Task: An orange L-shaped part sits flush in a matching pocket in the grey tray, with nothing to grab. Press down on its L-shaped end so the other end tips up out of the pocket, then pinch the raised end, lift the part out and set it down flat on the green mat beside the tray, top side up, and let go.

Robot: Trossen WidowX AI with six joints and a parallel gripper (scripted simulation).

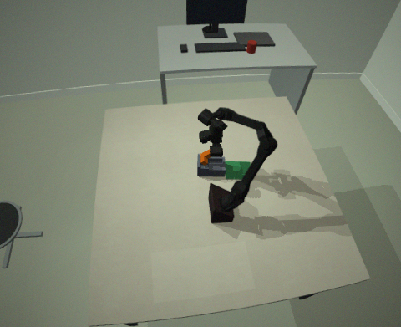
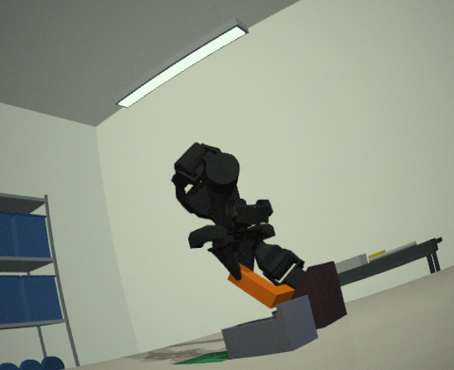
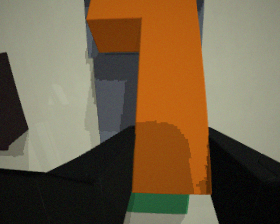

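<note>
Now: gripper tip 5 cm past the green mat, 14 cm to the left of it and 17 cm above it. Round my gripper tip: orange L-shaped part (1 cm behind, 3 cm to the left, 3 cm below).
</note>
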